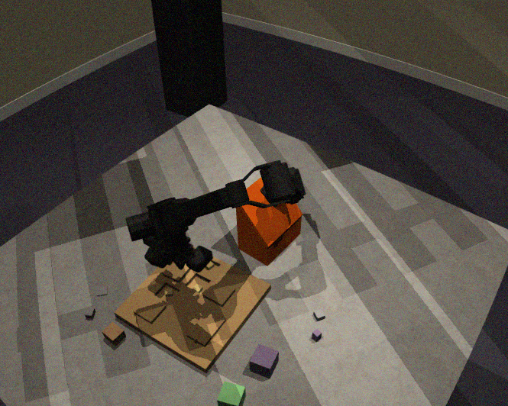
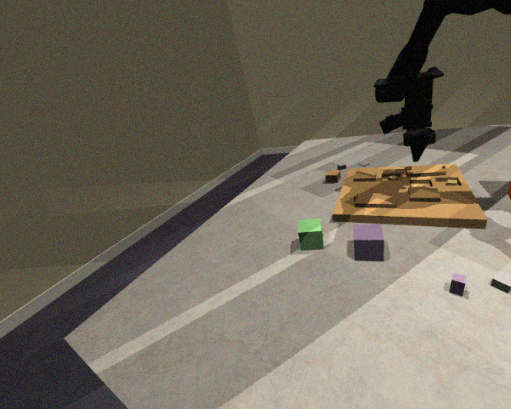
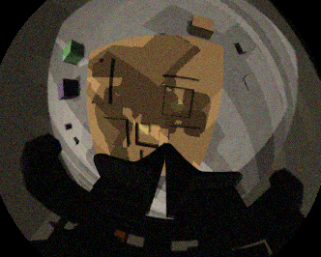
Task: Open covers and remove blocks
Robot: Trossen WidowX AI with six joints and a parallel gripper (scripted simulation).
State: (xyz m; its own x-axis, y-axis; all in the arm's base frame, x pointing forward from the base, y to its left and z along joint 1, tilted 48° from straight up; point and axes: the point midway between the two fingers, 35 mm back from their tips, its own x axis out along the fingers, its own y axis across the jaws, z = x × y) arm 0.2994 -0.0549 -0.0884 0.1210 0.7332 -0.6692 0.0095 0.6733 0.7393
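My gripper tip is now 50 mm to the right of the tan puzzle board, 50 mm short of it and 50 mm above it. Round my gripper tip: brown cube (230 mm ahead, 60 mm below, 50 mm to the right); then green cube (300 mm to the left, 210 mm ahead, 50 mm below); then purple cube (310 mm to the left, 90 mm ahead, 40 mm below).
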